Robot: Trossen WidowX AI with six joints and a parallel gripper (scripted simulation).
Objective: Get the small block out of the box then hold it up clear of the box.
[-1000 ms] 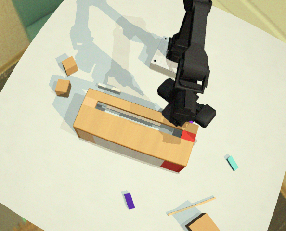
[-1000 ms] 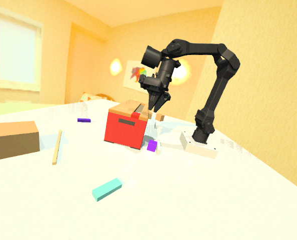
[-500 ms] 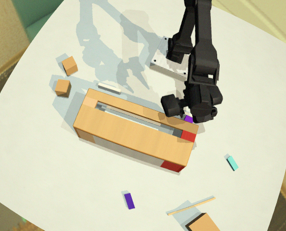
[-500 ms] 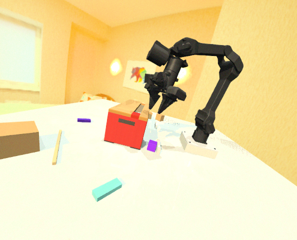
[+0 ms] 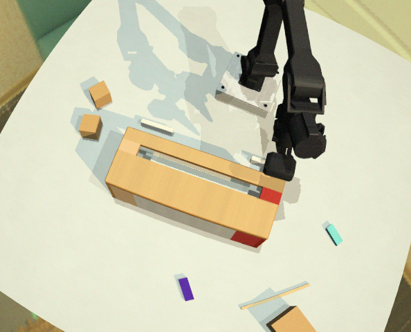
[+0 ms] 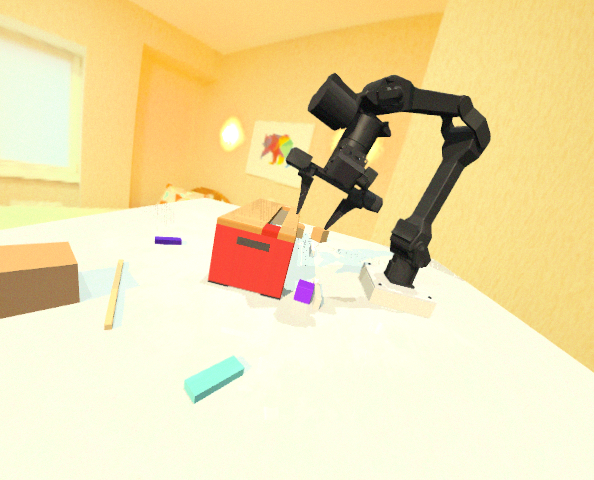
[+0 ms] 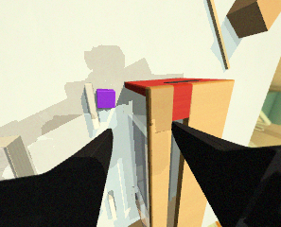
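The purple block lies 20 mm behind my gripper tip, 10 mm to the left of it and 140 mm below it. Round my gripper tip: purple bar: 330 mm ahead, 90 mm to the right, 150 mm below; then teal bar: 70 mm ahead, 240 mm to the left, 150 mm below; then wooden stick: 270 mm ahead, 140 mm to the left, 150 mm below.
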